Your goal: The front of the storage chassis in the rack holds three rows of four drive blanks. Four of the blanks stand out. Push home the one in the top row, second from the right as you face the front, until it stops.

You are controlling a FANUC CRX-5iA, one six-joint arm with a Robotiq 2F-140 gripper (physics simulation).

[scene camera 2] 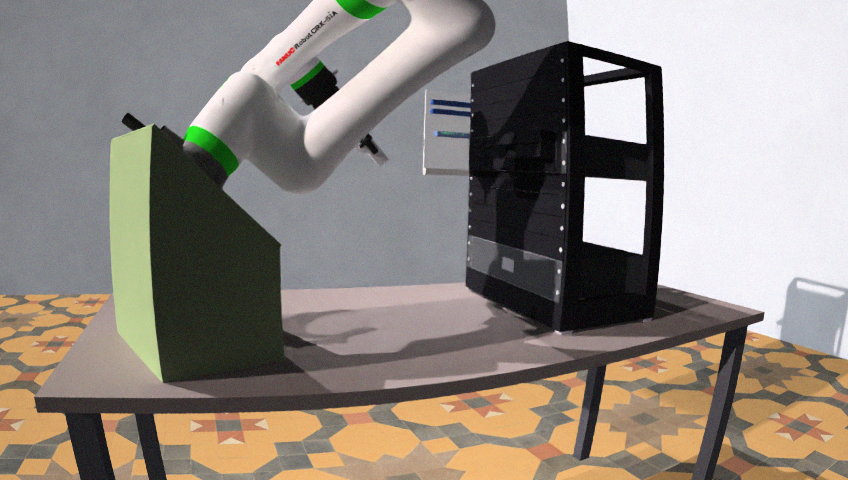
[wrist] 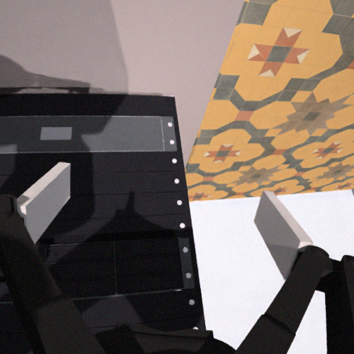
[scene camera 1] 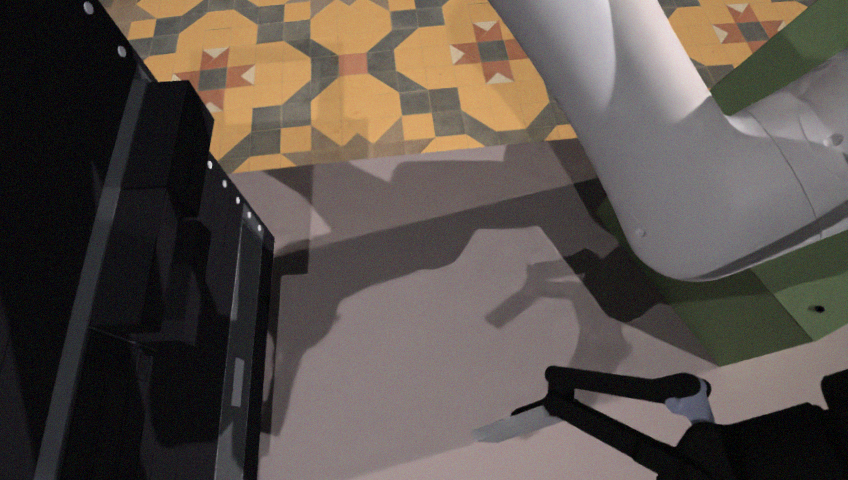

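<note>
The storage chassis sits in the black rack. In scene camera 1, dark drive blanks stand out of its front: one is at the right end as one faces it. Beside it another blank also stands out and seems to be the top row's second from the right. A further dark block shows lower down. In the wrist view the rows are too dark to tell apart. My gripper is open and empty, apart from the rack front; one finger shows in scene camera 1, and the arm mostly hides it in scene camera 2.
A grey panel is fitted low in the rack. The rack and the green robot pedestal stand on the table. A board with blue bars is behind the rack's left side. The arm bends close to the rack.
</note>
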